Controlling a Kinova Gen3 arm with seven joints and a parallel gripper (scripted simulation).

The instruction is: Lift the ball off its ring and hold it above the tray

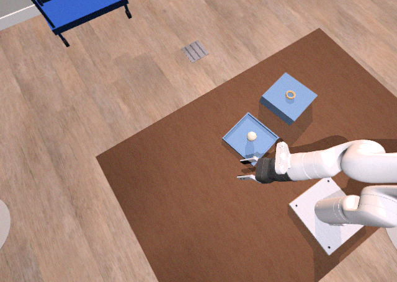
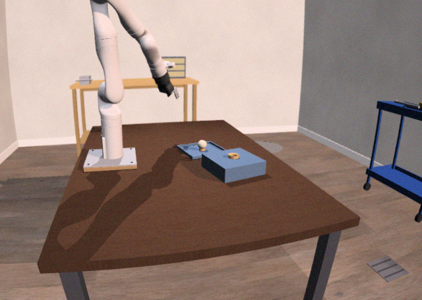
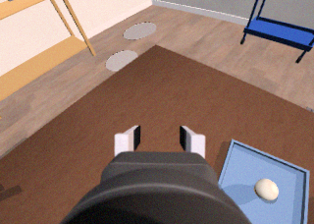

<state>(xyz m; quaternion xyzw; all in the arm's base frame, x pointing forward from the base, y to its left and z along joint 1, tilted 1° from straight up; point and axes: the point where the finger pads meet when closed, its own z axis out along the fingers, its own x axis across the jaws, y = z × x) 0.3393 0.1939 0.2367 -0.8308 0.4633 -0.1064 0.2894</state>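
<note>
My gripper is now 90 mm short of the cream ball, 200 mm to the left of it and 220 mm above it. Also, from my hand: shallow blue tray (90 mm ahead, 200 mm to the right, 250 mm below); blue stand (110 mm ahead, 480 mm to the right, 210 mm below).
</note>
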